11 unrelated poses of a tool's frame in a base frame.
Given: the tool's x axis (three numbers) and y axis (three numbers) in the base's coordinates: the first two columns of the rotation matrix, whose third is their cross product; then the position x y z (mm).
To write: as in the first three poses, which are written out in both.
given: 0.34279 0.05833 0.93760 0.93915 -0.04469 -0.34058 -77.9 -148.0 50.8
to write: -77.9 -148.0 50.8 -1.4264 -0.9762 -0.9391
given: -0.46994 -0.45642 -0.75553 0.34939 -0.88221 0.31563 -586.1 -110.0 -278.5
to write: -586.1 -110.0 -278.5 1.2558 -0.1604 -2.3463
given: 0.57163 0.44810 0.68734 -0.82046 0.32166 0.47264 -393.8 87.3 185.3
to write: -393.8 87.3 185.3 0.9024 -0.4811 0.8760
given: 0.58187 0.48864 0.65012 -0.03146 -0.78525 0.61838 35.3 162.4 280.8
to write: 35.3 162.4 280.8 2.2266 0.3624 1.1597
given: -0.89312 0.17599 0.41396 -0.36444 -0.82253 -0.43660 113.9 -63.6 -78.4
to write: 113.9 -63.6 -78.4 0.5209 -0.7514 2.7018
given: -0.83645 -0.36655 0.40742 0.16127 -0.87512 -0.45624 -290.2 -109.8 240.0
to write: -290.2 -109.8 240.0 -0.7183 0.5957 -2.7020
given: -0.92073 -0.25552 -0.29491 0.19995 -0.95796 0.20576 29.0 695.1 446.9
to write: 29.0 695.1 446.9 0.4724 -0.2521 -2.8581
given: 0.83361 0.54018 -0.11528 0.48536 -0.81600 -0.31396 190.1 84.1 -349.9
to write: 190.1 84.1 -349.9 -2.7423 -0.7829 0.2893
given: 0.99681 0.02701 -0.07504 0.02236 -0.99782 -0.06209 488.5 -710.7 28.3
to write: 488.5 -710.7 28.3 -3.0779 -0.0381 0.1169
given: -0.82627 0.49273 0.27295 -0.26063 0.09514 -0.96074 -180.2 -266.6 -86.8
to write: -180.2 -266.6 -86.8 -0.2272 -1.8320 1.7870
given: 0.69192 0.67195 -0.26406 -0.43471 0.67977 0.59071 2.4 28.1 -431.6
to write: 2.4 28.1 -431.6 0.5198 0.4938 0.6502
